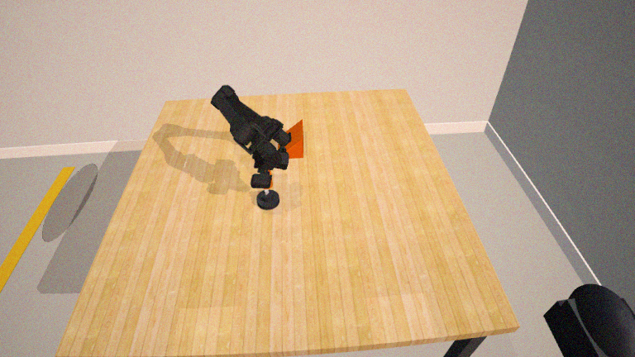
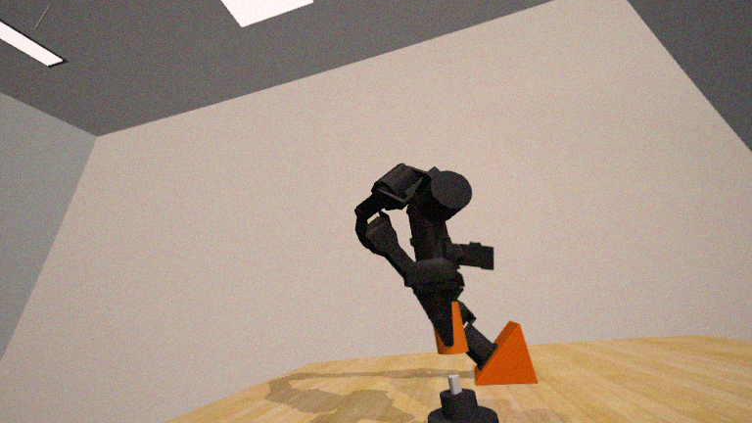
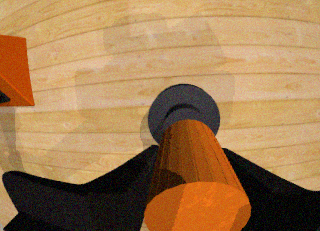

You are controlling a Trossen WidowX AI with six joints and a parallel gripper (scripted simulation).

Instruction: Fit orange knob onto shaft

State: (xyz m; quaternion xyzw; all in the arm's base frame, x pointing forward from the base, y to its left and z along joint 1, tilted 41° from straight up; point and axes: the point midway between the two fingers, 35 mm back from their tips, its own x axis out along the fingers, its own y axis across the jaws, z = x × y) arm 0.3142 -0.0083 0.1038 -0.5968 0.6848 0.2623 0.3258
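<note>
The round pedestal is 10 mm to the right of my gripper tip and 60 mm below it. The rest, counted from my gripper tip: orange knob: 30 mm above.
</note>
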